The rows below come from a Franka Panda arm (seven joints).
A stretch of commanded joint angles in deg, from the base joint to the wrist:
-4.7 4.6 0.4 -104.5 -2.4 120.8 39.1
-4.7 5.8 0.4 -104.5 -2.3 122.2 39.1
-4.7 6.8 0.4 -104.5 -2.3 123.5 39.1
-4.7 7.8 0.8 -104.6 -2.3 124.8 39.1
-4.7 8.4 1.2 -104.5 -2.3 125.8 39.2
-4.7 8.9 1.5 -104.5 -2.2 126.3 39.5
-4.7 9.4 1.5 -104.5 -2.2 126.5 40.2
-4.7 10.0 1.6 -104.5 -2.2 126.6 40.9
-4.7 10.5 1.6 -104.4 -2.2 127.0 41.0
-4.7 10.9 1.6 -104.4 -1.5 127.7 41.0
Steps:
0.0 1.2 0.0 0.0 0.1 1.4 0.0
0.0 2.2 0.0 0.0 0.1 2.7 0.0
0.0 3.2 0.4 -0.1 0.1 4.0 0.0
0.0 3.8 0.8 0.0 0.1 5.0 0.1
0.0 4.3 1.1 0.0 0.2 5.5 0.4
0.0 4.8 1.1 0.0 0.2 5.7 1.1
0.0 5.4 1.2 0.0 0.2 5.8 1.8
0.0 5.9 1.2 0.1 0.2 6.2 1.9
0.0 6.3 1.2 0.1 0.9 6.9 1.9

